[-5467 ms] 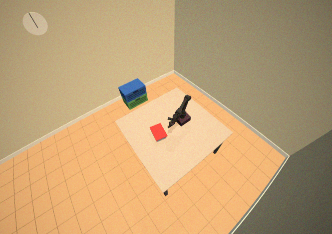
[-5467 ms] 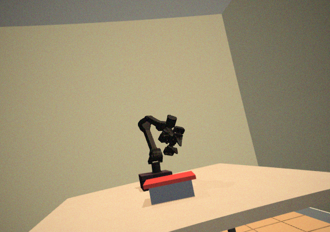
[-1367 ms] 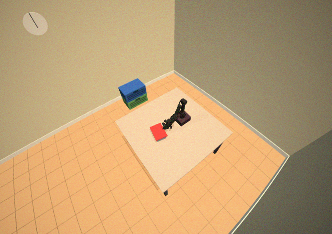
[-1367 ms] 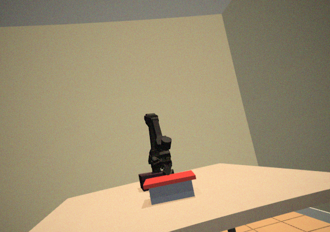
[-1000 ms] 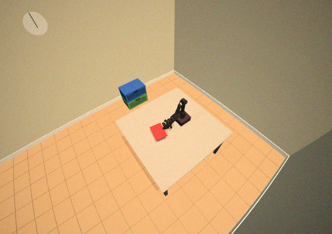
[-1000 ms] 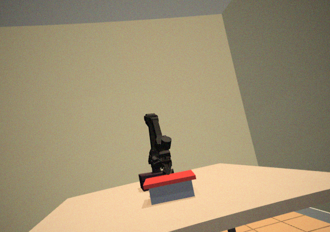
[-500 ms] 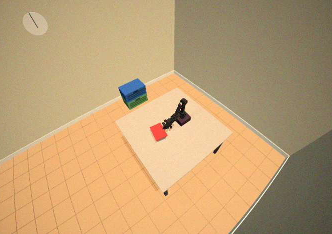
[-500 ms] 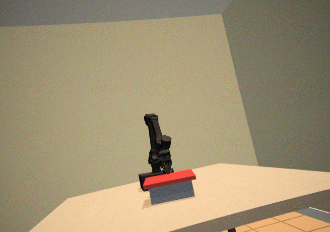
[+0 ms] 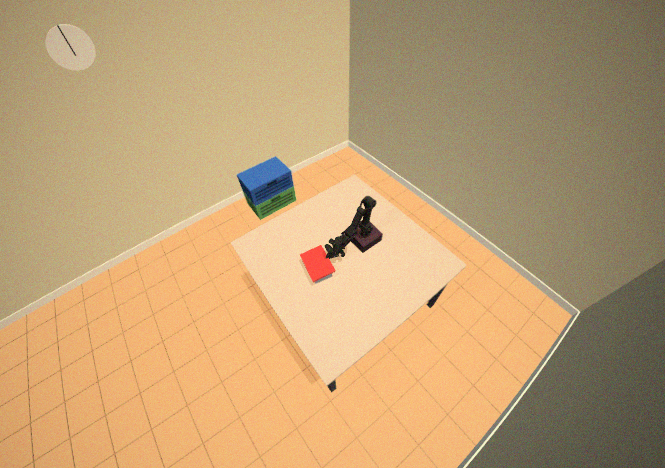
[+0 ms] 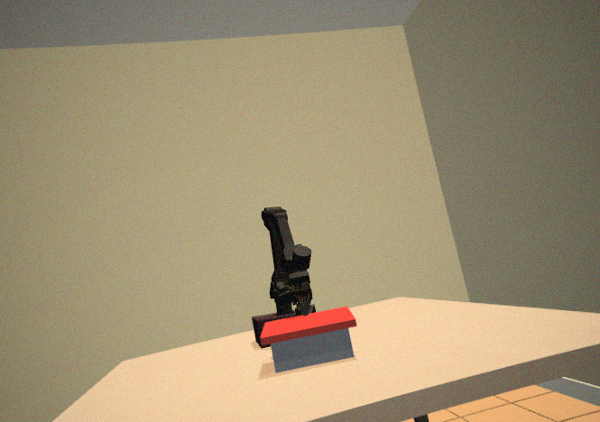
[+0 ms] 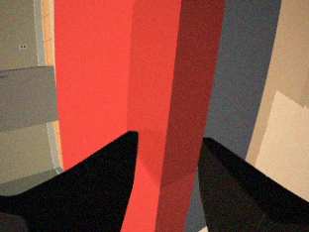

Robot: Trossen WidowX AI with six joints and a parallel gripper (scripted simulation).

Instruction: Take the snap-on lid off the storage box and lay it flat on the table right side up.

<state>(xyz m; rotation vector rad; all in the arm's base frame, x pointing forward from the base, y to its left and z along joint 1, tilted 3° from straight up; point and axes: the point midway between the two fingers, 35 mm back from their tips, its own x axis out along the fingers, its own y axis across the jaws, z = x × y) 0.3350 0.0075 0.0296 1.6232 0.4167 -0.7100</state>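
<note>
Now: gripper tip 7 cm short of the red lid and 1 cm to the left of it. From my gripper tip the other things lie so: grey-blue box (7 cm ahead, 1 cm to the right, 5 cm below).
</note>
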